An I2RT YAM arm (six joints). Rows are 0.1 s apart.
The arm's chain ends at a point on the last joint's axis. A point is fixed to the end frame.
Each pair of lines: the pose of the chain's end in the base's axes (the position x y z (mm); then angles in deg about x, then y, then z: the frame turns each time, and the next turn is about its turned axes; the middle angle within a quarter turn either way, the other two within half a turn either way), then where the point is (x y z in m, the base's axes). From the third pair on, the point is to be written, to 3 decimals.
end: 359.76, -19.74, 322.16, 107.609, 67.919, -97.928
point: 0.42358 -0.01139 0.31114
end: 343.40, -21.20, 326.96, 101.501, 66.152, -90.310
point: 0.40793 -0.01545 0.31878
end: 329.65, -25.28, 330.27, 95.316, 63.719, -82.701
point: 0.395 -0.023 0.325
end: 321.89, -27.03, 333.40, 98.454, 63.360, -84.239
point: 0.387 -0.025 0.328
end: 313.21, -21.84, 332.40, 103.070, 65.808, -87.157
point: 0.378 -0.016 0.326
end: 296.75, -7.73, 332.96, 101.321, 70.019, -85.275
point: 0.361 0.002 0.328
